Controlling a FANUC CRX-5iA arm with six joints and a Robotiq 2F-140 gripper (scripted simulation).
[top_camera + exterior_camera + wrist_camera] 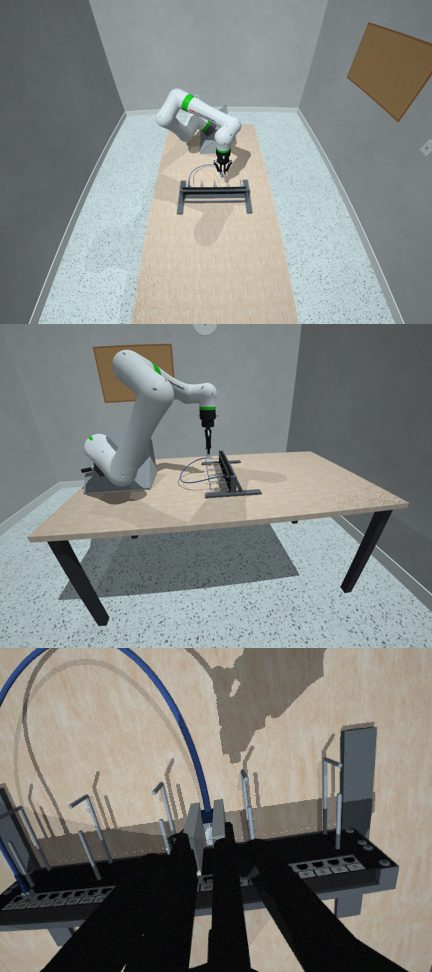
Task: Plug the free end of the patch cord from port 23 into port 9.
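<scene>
Now: the free end 10 mm ahead of my hand and 30 mm below it.
</scene>
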